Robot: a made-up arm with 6 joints. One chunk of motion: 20 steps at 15 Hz.
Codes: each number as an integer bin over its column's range. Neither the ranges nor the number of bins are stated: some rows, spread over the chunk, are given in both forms.
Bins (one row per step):
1: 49 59 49 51 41 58
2: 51 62 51 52 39 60
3: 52 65 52 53 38 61
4: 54 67 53 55 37 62
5: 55 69 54 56 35 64
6: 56 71 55 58 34 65
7: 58 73 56 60 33 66
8: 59 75 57 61 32 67
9: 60 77 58 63 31 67
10: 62 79 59 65 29 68
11: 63 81 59 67 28 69
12: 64 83 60 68 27 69
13: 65 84 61 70 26 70
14: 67 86 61 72 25 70
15: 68 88 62 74 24 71
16: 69 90 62 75 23 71
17: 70 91 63 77 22 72
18: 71 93 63 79 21 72
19: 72 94 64 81 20 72
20: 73 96 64 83 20 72
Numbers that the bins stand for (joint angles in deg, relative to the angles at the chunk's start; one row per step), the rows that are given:
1: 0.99 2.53 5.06 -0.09 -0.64 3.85
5: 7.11 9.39 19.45 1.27 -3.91 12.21
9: 12.21 14.89 30.97 3.18 -6.09 16.39
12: 16.29 19.01 36.73 4.55 -8.27 19.18
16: 21.39 23.82 42.48 6.45 -10.45 21.97
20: 25.47 27.94 48.24 8.64 -12.09 23.36
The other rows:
2: 3.03 4.59 10.82 0.18 -1.73 6.64
3: 4.05 6.65 13.70 0.45 -2.27 8.03
4: 6.09 8.02 16.58 1.00 -2.82 9.42
6: 8.13 10.77 22.33 1.82 -4.45 13.61
7: 10.17 12.14 25.21 2.36 -5.00 15.00
8: 11.19 13.52 28.09 2.64 -5.55 16.39
10: 14.25 16.26 33.85 3.73 -7.18 17.79
11: 15.27 17.64 33.85 4.27 -7.73 19.18
13: 17.31 19.70 39.61 5.09 -8.82 20.58
14: 19.35 21.07 39.61 5.64 -9.36 20.58
15: 20.37 22.44 42.48 6.18 -9.91 21.97
17: 22.41 24.51 45.36 7.00 -11.00 23.36
18: 23.43 25.88 45.36 7.55 -11.55 23.36
19: 24.45 26.57 48.24 8.09 -12.09 23.36

